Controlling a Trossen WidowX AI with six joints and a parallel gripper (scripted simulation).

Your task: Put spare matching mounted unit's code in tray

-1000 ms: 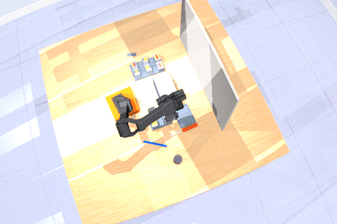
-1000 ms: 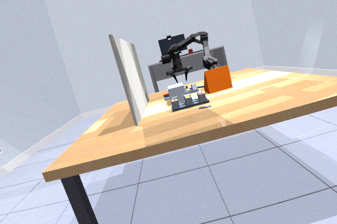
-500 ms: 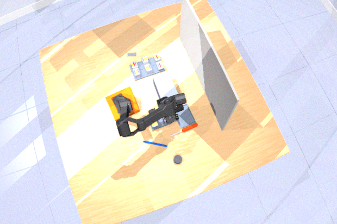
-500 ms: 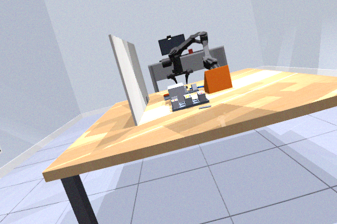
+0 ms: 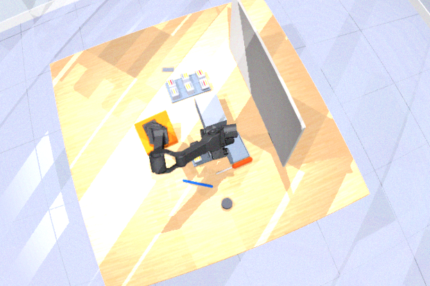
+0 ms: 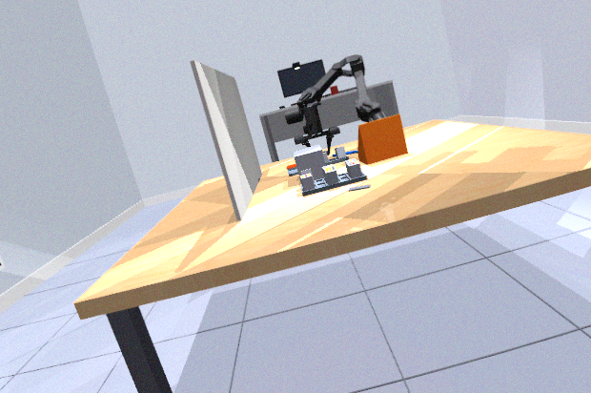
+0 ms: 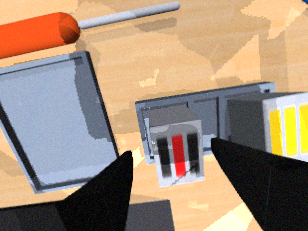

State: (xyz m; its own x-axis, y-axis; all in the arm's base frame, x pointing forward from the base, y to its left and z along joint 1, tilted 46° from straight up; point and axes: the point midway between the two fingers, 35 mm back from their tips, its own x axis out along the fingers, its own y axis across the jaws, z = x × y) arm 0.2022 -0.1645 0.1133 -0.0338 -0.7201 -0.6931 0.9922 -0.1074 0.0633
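Right now the flat grey tray is 100 mm ahead of my gripper tip, 40 mm below it and 30 mm to the right of it. Also, from my gripper tip: dark tape roll: 240 mm to the right, 60 mm behind, 30 mm below; mounted unit: 170 mm to the left, 80 mm ahead, 10 mm above; blue pen: 130 mm behind, 100 mm to the right, 40 mm below.
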